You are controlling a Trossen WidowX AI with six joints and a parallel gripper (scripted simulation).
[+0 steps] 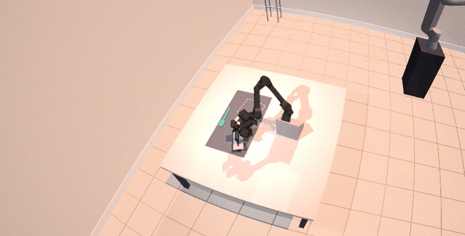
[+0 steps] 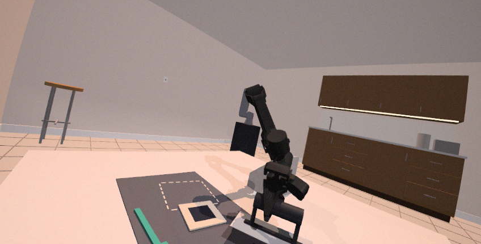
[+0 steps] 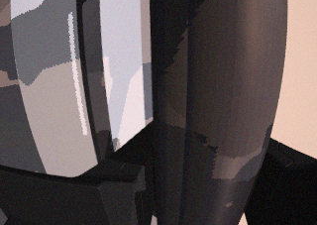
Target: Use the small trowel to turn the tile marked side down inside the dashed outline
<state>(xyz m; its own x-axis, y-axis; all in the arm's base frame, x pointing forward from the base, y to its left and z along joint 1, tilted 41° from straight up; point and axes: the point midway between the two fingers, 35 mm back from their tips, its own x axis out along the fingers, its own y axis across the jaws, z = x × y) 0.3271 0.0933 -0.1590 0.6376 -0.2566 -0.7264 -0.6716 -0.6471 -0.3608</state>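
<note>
Right now my gripper tip is 2 cm past the trowel, 1 cm to the left of it and 1 cm above it. Round my gripper tip: square tile (3 cm ahead, 20 cm to the right, 10 cm below); then dark mat (4 cm ahead, 19 cm to the right, 12 cm below); then green strip (18 cm ahead, 17 cm to the right, 10 cm below).
</note>
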